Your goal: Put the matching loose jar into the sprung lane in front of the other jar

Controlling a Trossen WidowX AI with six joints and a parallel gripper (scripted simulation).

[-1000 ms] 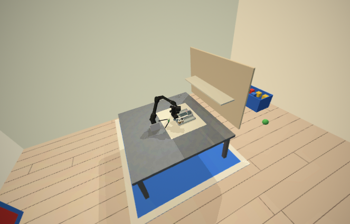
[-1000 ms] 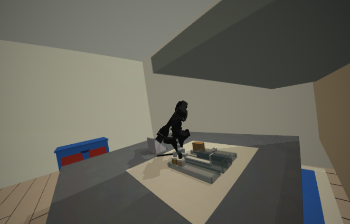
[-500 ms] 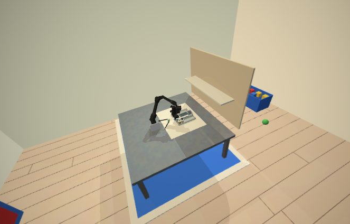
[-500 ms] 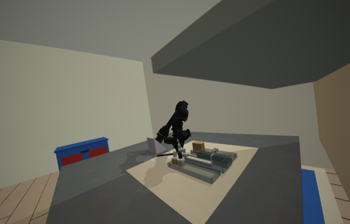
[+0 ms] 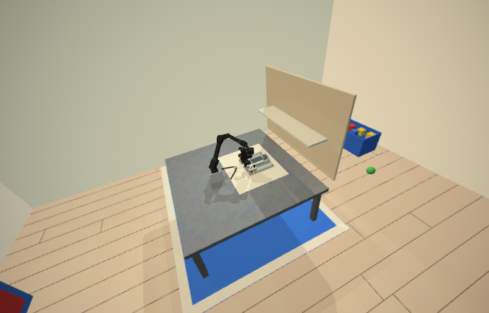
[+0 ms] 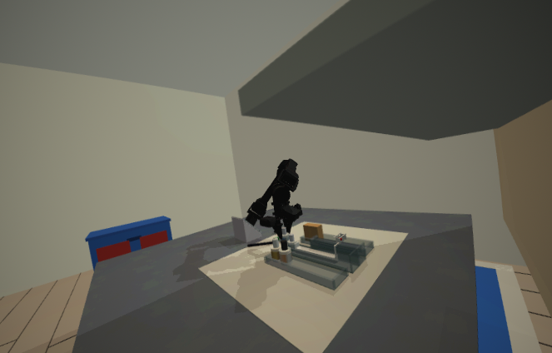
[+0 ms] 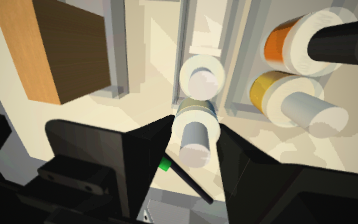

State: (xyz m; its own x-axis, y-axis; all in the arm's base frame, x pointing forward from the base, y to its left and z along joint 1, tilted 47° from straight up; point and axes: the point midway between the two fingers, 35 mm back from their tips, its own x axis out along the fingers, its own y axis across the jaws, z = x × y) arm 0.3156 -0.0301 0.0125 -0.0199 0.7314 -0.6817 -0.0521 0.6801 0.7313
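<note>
Right now my gripper tip is 130 mm to the right of the brown box, 40 mm short of it and 20 mm above it. From my gripper tip the other things lie so: grey lane rack 170 mm ahead, 40 mm to the left, 40 mm below.
</note>
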